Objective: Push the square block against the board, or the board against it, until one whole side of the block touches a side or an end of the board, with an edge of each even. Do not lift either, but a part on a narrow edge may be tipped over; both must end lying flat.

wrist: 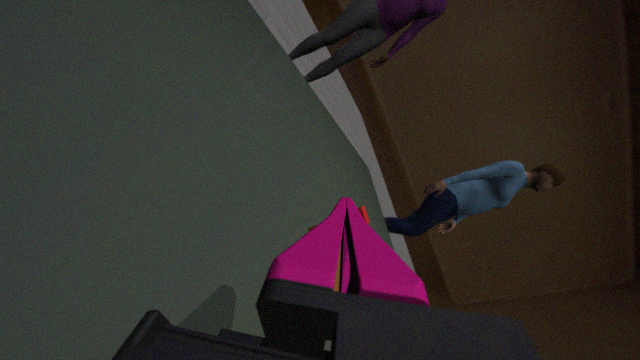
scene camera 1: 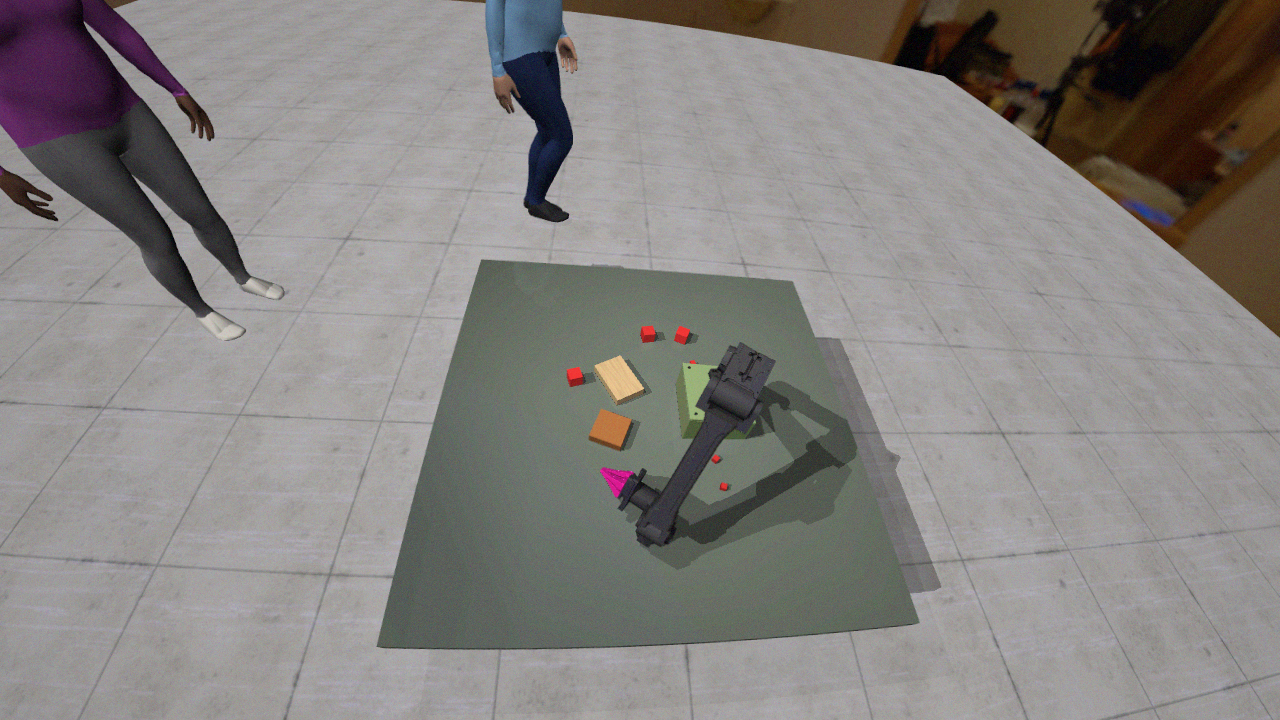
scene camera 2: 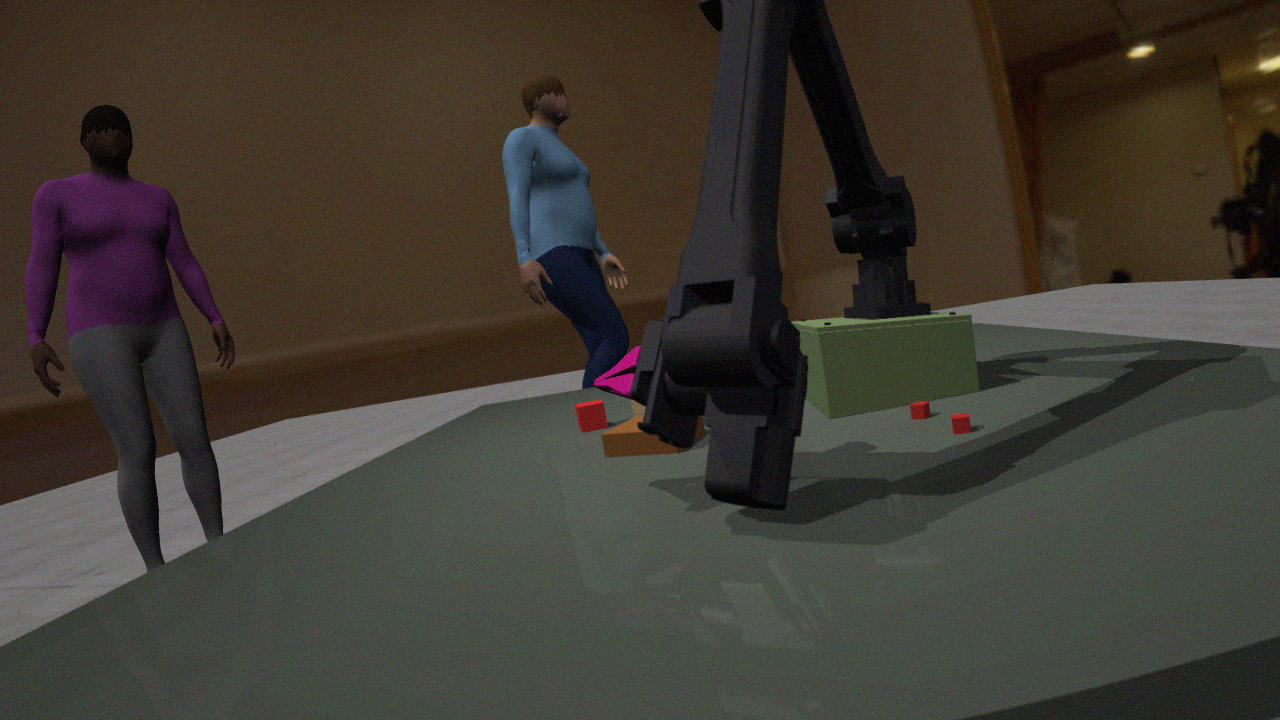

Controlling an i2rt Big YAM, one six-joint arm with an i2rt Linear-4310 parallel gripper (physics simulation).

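Pixels of known places: gripper, fingertip midpoint: (wrist: pixel 345 205) (scene camera 1: pixel 601 469) (scene camera 2: pixel 598 385); arm's base, origin of the base link: (scene camera 2: pixel 885 316).
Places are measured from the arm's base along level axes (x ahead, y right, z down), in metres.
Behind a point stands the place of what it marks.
Observation:
The orange square block (scene camera 1: pixel 610 429) {x 0.351, y -0.071, z 0.075 m} (scene camera 2: pixel 631 441) {x 0.378, y -0.103, z 0.086 m} lies flat on the dark green table top. The light wooden board (scene camera 1: pixel 619 379) {x 0.302, y 0.104, z 0.075 m} lies flat behind it, turned to a different angle, with a narrow gap between them. In the second scene view a sliver of the board (scene camera 2: pixel 637 408) {x 0.367, y 0.144, z 0.087 m} shows above the block. My gripper (scene camera 1: pixel 605 471) {x 0.397, y -0.224, z 0.000 m} (scene camera 2: pixel 597 384) {x 0.397, y -0.224, z 0.000 m} (wrist: pixel 345 205) {x 0.397, y -0.224, z 0.000 m} has magenta fingers and is shut and empty. It is on the near side of the block in the first scene view, apart from it and above the table. In the wrist view the fingers hide most of the block.
A red cube (scene camera 1: pixel 574 377) {x 0.442, y 0.113, z 0.064 m} (scene camera 2: pixel 590 415) {x 0.440, y 0.109, z 0.080 m} lies left of the board. Two more red cubes (scene camera 1: pixel 648 334) {x 0.180, y 0.279, z 0.065 m} (scene camera 1: pixel 682 334) {x 0.061, y 0.273, z 0.064 m} lie behind it. A green box (scene camera 1: pixel 692 398) {x 0.115, y -0.036, z -0.009 m} (scene camera 2: pixel 895 362) {x 0.046, y -0.114, z 0.049 m} stands right of the board, beneath the arm. Small red cubes (scene camera 1: pixel 716 458) {x 0.054, y -0.186, z 0.088 m} (scene camera 1: pixel 724 486) {x 0.054, y -0.272, z 0.088 m} lie near the box.

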